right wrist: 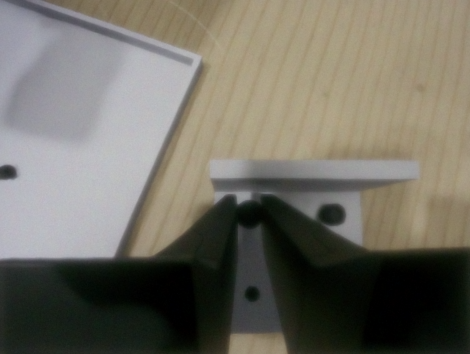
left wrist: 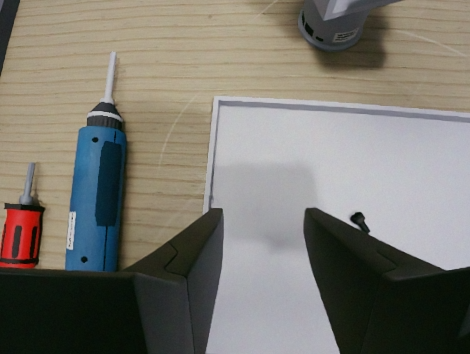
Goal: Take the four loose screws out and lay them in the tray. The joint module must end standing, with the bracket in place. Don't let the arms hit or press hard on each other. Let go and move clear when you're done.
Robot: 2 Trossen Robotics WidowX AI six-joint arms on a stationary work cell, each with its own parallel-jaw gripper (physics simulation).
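Places are measured from the left arm's base along level axes (x ahead, y left, z up), in millimetres.
Pixels of known places: left gripper, fingertip midpoint: [left wrist: 263,219]; right gripper, fingertip midpoint: [right wrist: 248,205].
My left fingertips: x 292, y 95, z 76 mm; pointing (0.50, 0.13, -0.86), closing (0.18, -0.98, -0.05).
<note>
For each thing: its top centre in the pictures, then the offset to it from my left fingertips. "spot": a spot on its surface instead. Level surfaces: height alone.
- grey joint module, surface spot: [left wrist: 331,32] spot: dx +172, dy -37, dz -114 mm
- black screw, middle of its top: [right wrist: 251,213] dx +174, dy -33, dz -37 mm
- dark screw head, surface spot: [right wrist: 331,215] spot: dx +208, dy -16, dz -64 mm
- small dark round spot, surface spot: [right wrist: 252,293] spot: dx +194, dy -63, dz -78 mm
- white tray, middle of its top: [left wrist: 462,241] dx +12, dy -164, dz -122 mm
- blue electric screwdriver, middle of its top: [left wrist: 85,176] dx +12, dy +138, dz -98 mm
- wooden table, its level: dz -139 mm
- red-handled screwdriver, middle of its top: [left wrist: 11,214] dx -31, dy +206, dz -109 mm
The grey joint module [left wrist: 331,32] stands upright at the top of the left wrist view. The light grey bracket [left wrist: 345,7] [right wrist: 315,170] is on top of it. My right gripper [right wrist: 248,205] is shut on a black screw [right wrist: 249,215], held over the bracket. A dark screw head [right wrist: 331,215] shows to its right in the bracket. A small dark round spot [right wrist: 252,293] shows lower down; I cannot tell whether it is a hole or a screw. One screw [left wrist: 359,221] [right wrist: 8,172] lies in the white tray [left wrist: 350,106] [right wrist: 125,125]. My left gripper [left wrist: 263,219] is partly open and empty over the tray.
A blue electric screwdriver [left wrist: 97,190] lies left of the tray on the wooden table [left wrist: 165,65] [right wrist: 320,100]. A red-handled screwdriver [left wrist: 21,235] lies farther left. The tray's corner is to the left of the bracket in the right wrist view.
</note>
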